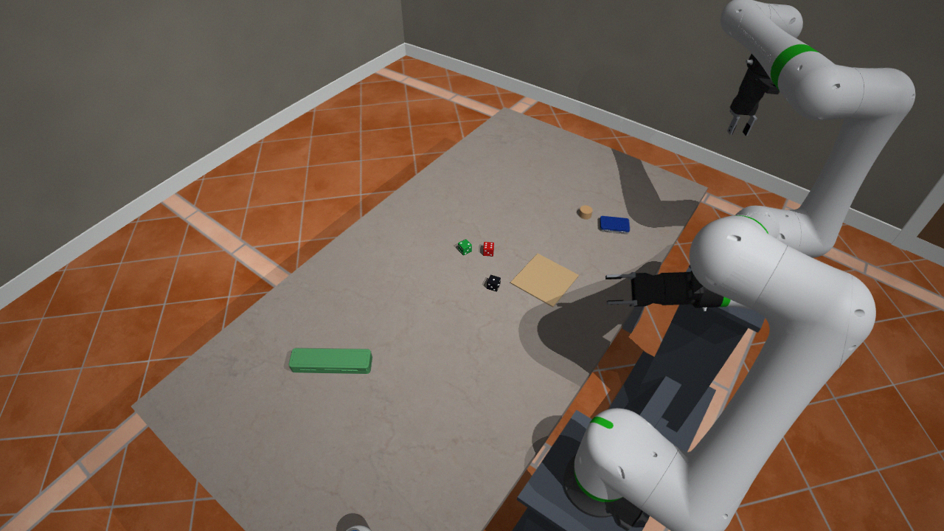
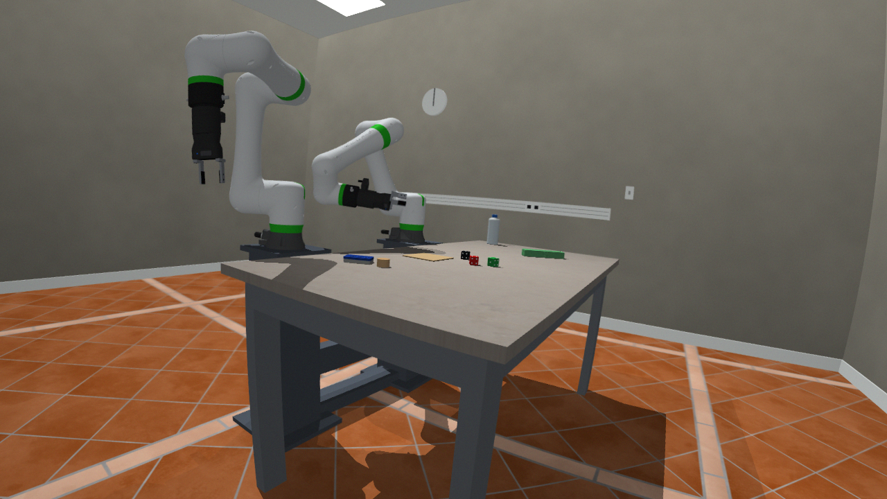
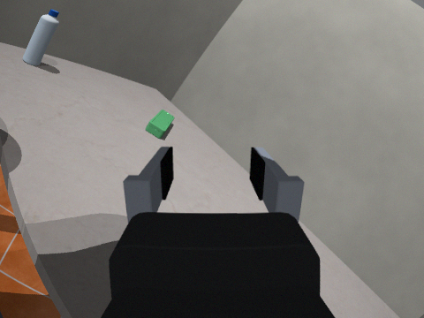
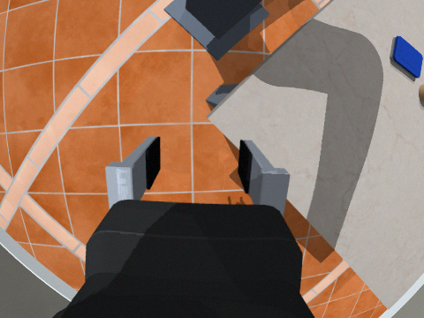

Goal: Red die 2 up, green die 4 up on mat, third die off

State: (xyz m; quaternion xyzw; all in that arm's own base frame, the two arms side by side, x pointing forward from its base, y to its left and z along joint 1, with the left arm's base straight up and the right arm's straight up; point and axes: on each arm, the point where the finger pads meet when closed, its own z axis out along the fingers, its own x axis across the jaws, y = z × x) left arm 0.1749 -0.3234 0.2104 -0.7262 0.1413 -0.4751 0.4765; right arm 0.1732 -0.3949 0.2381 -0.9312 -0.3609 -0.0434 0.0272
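Note:
Right now my left hand is 410 mm short of the red die, 200 mm above it and 60 mm to the left of it. Also, from my left hand: tan mat 230 mm ahead, 210 mm below, 80 mm to the right; blue block 400 mm to the right, 200 mm below, 180 mm ahead; black die 320 mm ahead, 200 mm below, 30 mm to the left.

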